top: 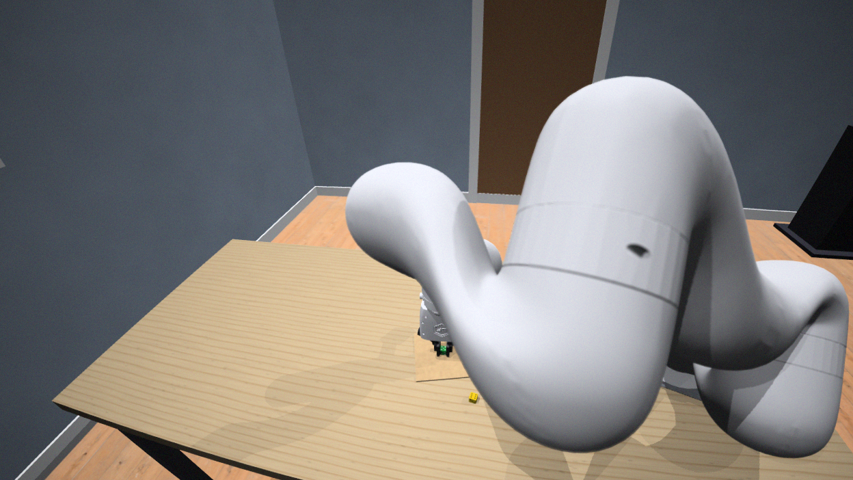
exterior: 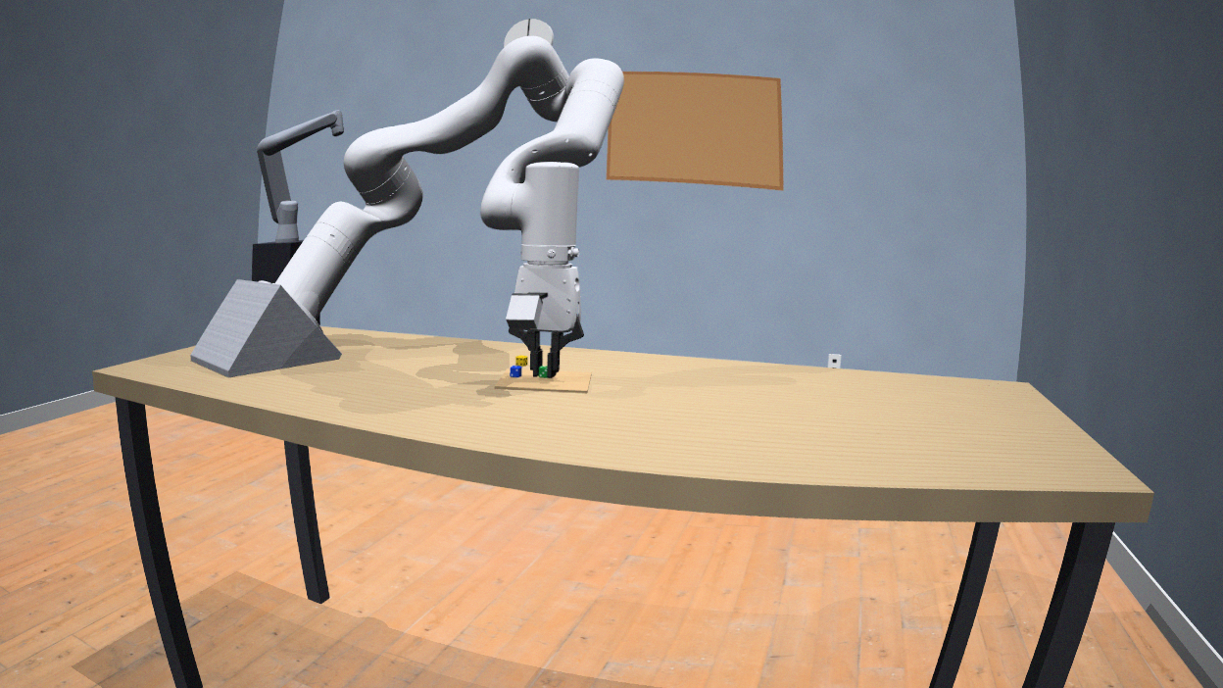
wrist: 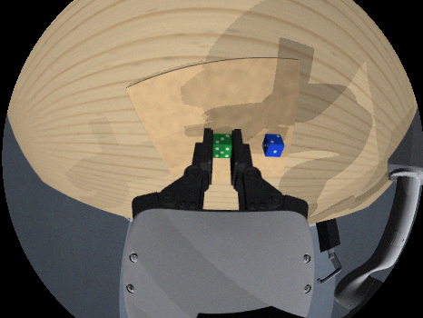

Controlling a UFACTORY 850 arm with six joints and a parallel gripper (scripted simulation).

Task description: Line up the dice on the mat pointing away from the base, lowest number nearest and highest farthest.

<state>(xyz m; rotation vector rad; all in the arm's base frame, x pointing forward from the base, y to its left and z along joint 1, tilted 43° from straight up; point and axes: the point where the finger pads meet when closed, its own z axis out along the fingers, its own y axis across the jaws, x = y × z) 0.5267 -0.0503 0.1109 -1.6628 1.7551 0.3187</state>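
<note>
Now: hand 10 mm above the green die. The rest, counted from my hand: yellow die 110 mm to the left, 80 mm behind, 20 mm below; blue die 50 mm behind, 20 mm below; tan mat 30 mm below.
</note>
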